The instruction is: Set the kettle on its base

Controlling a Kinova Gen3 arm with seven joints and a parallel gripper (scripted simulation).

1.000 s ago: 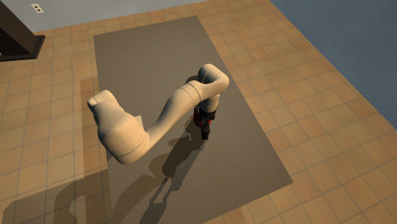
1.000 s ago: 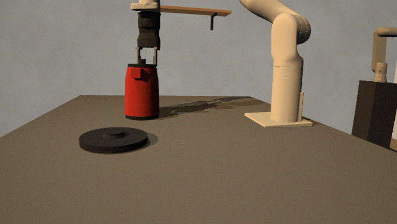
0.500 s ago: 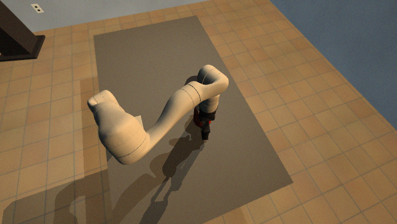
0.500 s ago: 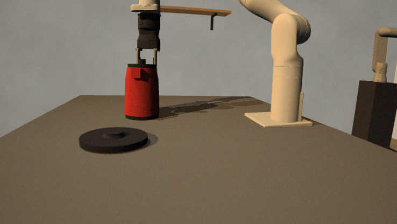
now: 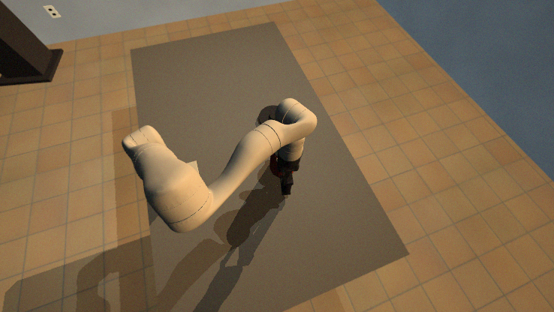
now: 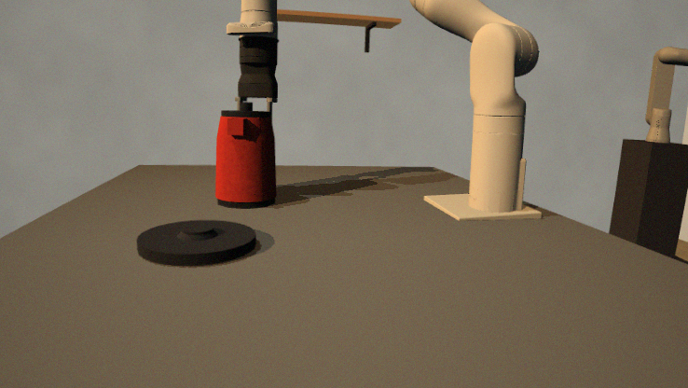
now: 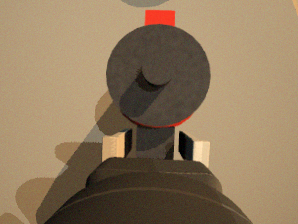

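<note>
My hand is 3 cm to the right of the red kettle and 6 cm above it. Also, from my hand: black base (1 cm ahead, 33 cm to the left, 14 cm below).
</note>
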